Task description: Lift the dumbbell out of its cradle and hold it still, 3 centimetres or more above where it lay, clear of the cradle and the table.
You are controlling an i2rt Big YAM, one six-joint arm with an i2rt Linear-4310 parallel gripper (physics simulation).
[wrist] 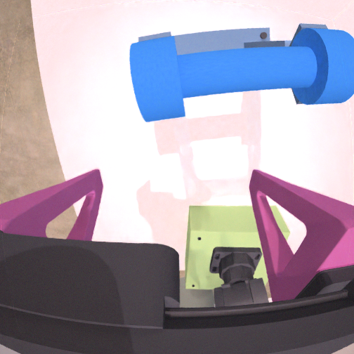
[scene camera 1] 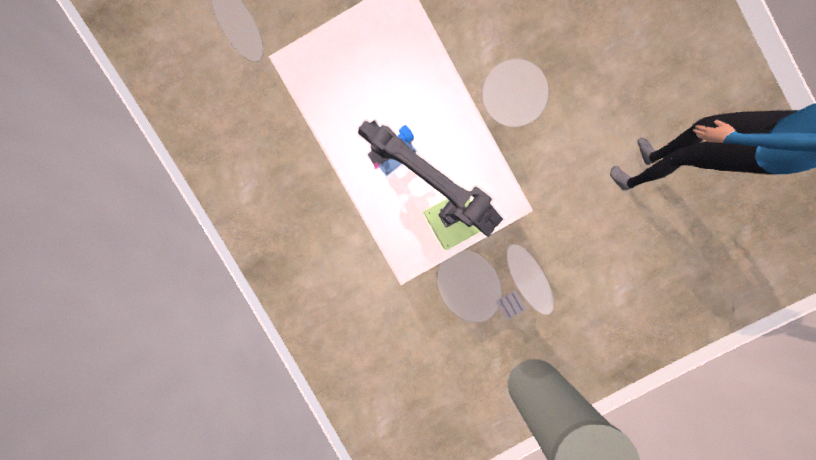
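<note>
A blue dumbbell [scene camera 1: 406, 134] [wrist: 240, 72] lies in its grey-blue cradle [scene camera 1: 390, 166] [wrist: 220, 41]. In the wrist view it runs across the upper part, its right end close to the image edge. In the scene view the arm covers much of it and one blue end shows. My gripper [wrist: 175, 177] is open and empty, its two magenta fingers spread wide. In the wrist view the dumbbell appears beyond the fingertips, nearer the right finger's side, with no finger around its bar. The height between fingers and dumbbell cannot be told.
The dark arm [scene camera 1: 431, 174] reaches over the white table [scene camera 1: 320, 68] from its green base plate [scene camera 1: 451, 237] [wrist: 200, 225] near a table edge. Grey round discs [scene camera 1: 515, 92] [scene camera 1: 469, 285] stand off the table. A person [scene camera 1: 785, 148] is at the right of the scene view.
</note>
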